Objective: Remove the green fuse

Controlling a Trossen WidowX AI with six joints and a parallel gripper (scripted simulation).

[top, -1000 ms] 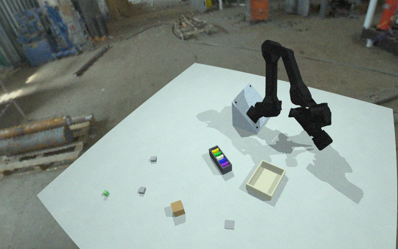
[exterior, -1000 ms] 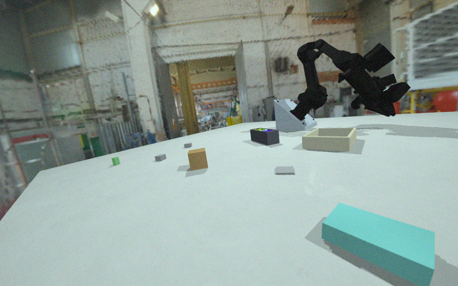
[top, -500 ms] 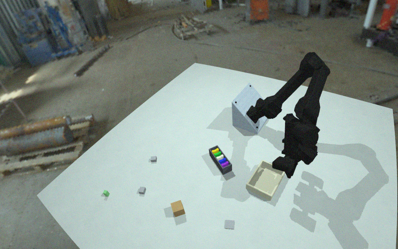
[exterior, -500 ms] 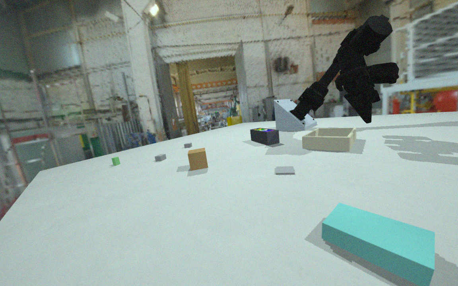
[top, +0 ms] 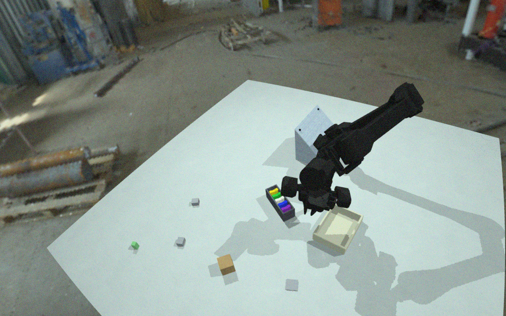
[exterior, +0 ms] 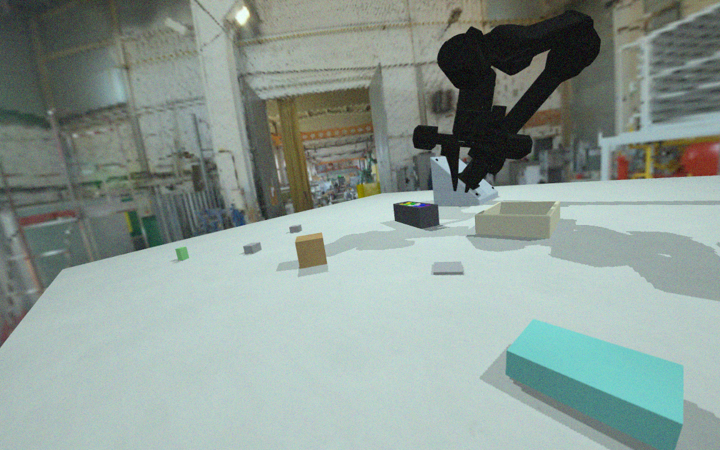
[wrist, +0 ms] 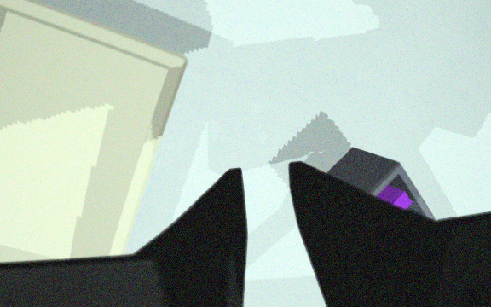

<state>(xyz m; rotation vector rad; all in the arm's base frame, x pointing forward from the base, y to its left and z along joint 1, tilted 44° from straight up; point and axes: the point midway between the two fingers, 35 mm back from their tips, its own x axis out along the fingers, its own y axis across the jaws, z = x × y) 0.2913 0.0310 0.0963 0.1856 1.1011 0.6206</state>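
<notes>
Right now the blue fuse is 10 cm to the right of my gripper tip, 4 cm below it and 2 cm behind it. Round my gripper tip: white fuse (11 cm to the right, 4 cm below, 3 cm behind); then beige tray (9 cm to the left, 6 cm below, 3 cm behind); then purple fuse (8 cm to the right, 4 cm below, 1 cm behind).
</notes>
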